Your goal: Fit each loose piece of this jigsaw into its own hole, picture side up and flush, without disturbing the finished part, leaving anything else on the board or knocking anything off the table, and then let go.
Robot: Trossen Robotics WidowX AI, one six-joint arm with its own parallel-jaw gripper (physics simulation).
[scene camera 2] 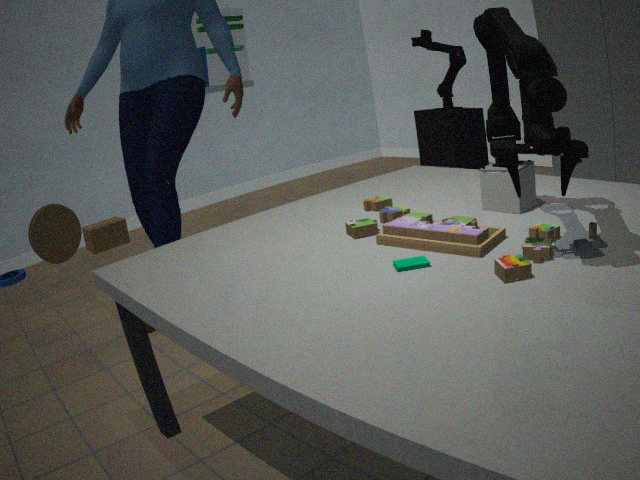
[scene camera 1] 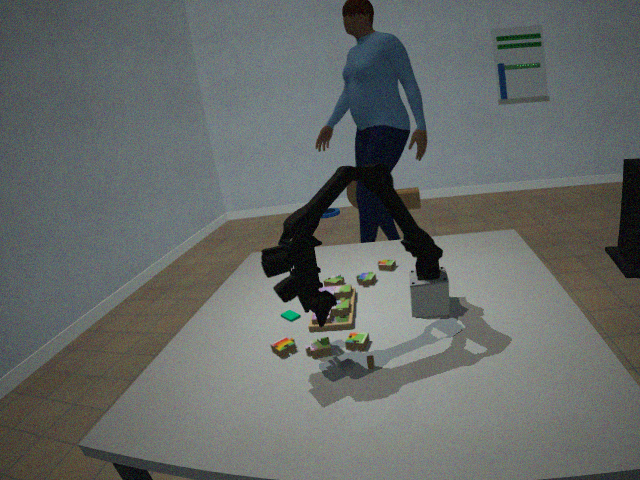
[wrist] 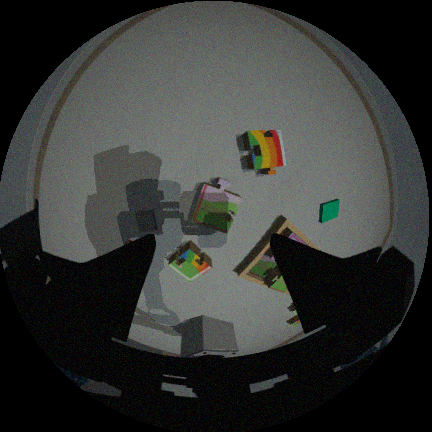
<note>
My gripper (scene camera 2: 541, 196) is open and holds nothing. Further things: a jigsaw board (scene camera 2: 496, 234).
My gripper also shows in scene camera 1 (scene camera 1: 314, 319) and in the wrist view (wrist: 213, 239). The jigsaw board also shows in the wrist view (wrist: 254, 267).
</note>
